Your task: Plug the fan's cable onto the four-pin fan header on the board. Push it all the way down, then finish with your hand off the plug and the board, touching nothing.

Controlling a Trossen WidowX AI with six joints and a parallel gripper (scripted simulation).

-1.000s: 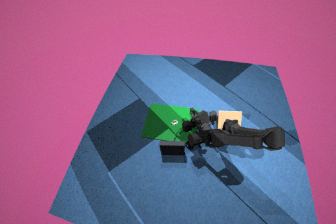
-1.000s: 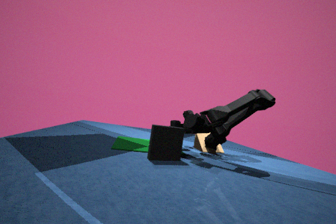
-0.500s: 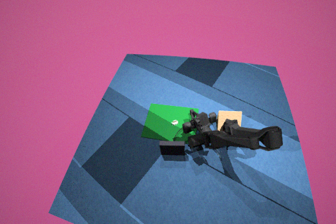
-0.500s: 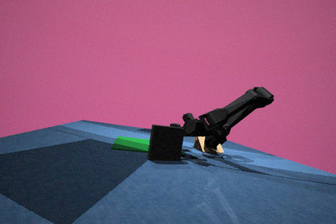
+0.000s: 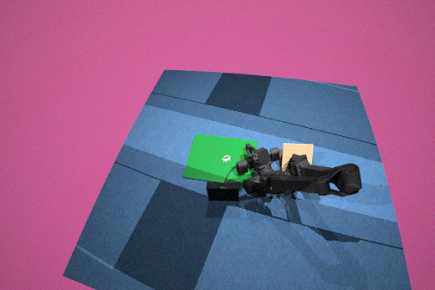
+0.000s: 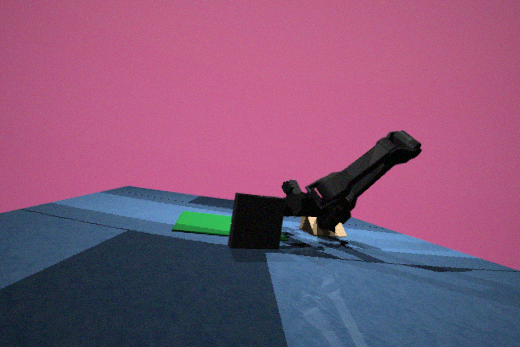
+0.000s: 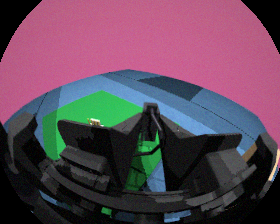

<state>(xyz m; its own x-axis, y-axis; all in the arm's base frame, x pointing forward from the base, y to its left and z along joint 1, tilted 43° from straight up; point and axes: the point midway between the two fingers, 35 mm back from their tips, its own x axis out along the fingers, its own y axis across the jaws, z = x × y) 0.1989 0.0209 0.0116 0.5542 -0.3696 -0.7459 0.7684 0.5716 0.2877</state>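
My gripper tip is now 90 mm short of the white four-pin header, 40 mm to the right of it and 70 mm above it. Round my gripper tip: dark fan 50 mm ahead, 220 mm to the left, 10 mm below; green board 120 mm ahead, 40 mm to the left, 80 mm below; dark plug 10 mm below.
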